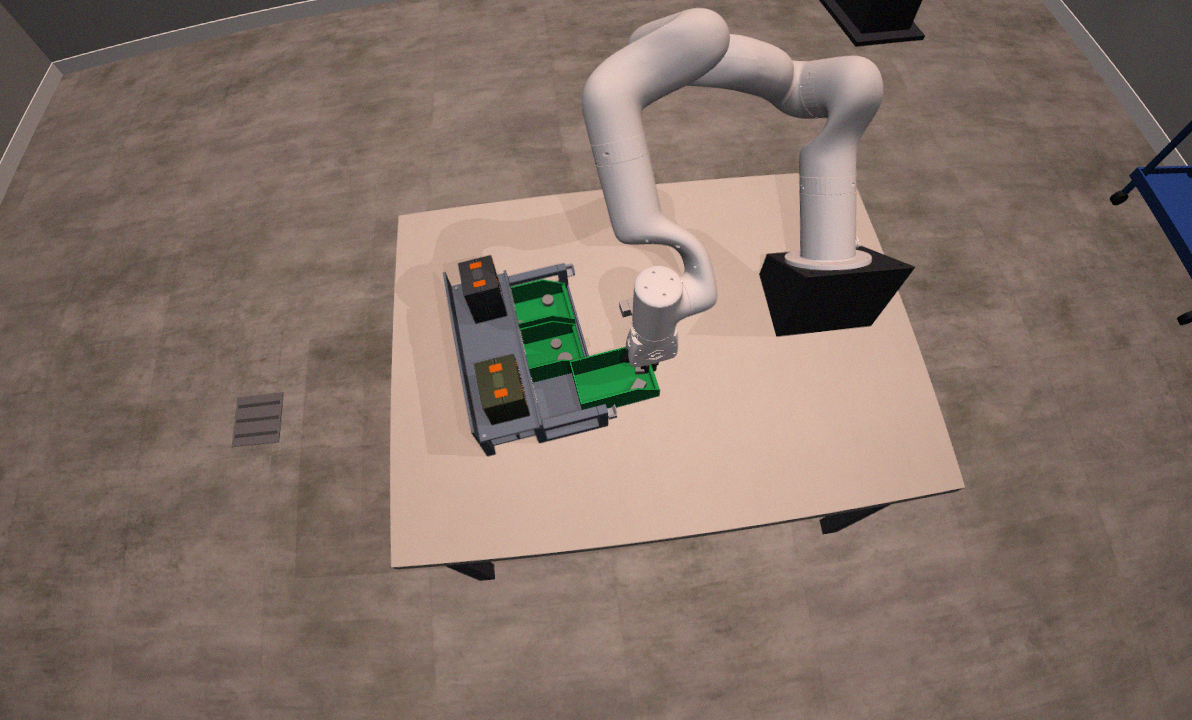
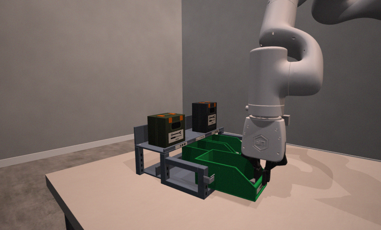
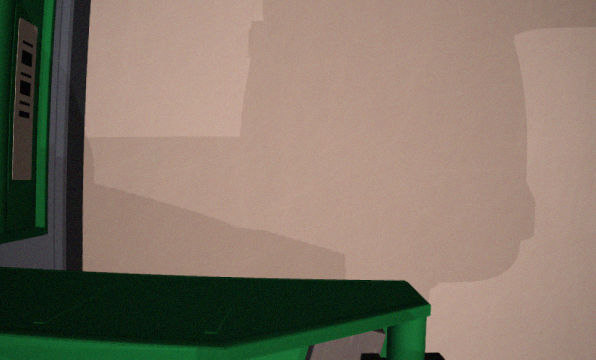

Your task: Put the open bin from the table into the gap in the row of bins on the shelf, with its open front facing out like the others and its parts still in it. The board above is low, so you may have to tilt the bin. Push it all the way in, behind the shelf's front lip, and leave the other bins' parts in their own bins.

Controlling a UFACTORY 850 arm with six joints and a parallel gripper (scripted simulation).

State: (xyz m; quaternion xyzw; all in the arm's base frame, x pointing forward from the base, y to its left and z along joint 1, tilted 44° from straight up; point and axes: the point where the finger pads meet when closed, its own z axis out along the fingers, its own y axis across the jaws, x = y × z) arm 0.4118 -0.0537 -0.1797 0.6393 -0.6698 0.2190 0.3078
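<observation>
My hand is 24 cm short of the grey shelf and 9 cm to the left of it. The rest, counted from my hand: black box: 31 cm ahead, 21 cm to the right, 10 cm above.
</observation>
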